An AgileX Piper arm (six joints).
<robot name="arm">
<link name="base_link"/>
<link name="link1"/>
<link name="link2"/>
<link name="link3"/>
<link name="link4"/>
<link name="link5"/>
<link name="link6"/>
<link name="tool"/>
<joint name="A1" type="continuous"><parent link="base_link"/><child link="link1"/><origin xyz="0 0 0.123"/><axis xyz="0 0 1"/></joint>
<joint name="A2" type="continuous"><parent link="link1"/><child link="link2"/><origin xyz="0 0 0"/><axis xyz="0 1 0"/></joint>
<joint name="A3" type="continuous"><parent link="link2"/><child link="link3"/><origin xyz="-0.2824 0 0.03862"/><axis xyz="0 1 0"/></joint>
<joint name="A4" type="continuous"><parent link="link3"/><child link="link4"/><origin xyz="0.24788 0 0.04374"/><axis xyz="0.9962 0 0.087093"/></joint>
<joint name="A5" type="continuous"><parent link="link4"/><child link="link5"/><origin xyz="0 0 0"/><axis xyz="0 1 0"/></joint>
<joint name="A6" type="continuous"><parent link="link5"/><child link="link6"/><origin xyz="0.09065 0 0.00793"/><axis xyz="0.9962 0 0.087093"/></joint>
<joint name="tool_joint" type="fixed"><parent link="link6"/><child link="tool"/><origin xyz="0 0 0" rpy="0 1.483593 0"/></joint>
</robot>
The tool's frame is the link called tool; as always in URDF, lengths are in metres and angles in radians. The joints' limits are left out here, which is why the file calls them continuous.
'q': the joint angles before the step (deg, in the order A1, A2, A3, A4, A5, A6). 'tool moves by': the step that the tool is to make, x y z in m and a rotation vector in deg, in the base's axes. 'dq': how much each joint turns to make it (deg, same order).
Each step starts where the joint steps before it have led.
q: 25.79, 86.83, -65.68, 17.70, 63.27, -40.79
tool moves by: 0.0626, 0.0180, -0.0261, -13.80, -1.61, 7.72
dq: 1.25, 15.38, -14.16, -13.59, 3.87, -1.90
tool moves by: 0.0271, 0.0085, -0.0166, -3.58, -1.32, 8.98
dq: 0.00, 6.58, -5.80, -3.23, -0.01, -8.04
